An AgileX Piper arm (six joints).
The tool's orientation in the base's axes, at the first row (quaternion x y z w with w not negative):
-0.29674 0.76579 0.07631 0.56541
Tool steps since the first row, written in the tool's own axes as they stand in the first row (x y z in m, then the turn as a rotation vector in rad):
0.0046 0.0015 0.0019 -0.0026 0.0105 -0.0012
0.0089 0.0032 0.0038 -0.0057 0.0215 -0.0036
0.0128 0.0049 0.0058 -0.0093 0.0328 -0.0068
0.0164 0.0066 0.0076 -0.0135 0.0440 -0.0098
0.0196 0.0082 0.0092 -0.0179 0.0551 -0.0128
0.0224 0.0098 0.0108 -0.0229 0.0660 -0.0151
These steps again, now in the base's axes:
-0.0001 0.0004 -0.0052 -0.0062 0.0089 0.0005
-0.0003 0.0010 -0.0101 -0.0135 0.0179 0.0017
-0.0003 0.0019 -0.0148 -0.0216 0.0270 0.0037
-0.0004 0.0028 -0.0190 -0.0293 0.0363 0.0061
-0.0005 0.0036 -0.0229 -0.0370 0.0456 0.0087
-0.0006 0.0046 -0.0263 -0.0439 0.0552 0.0117

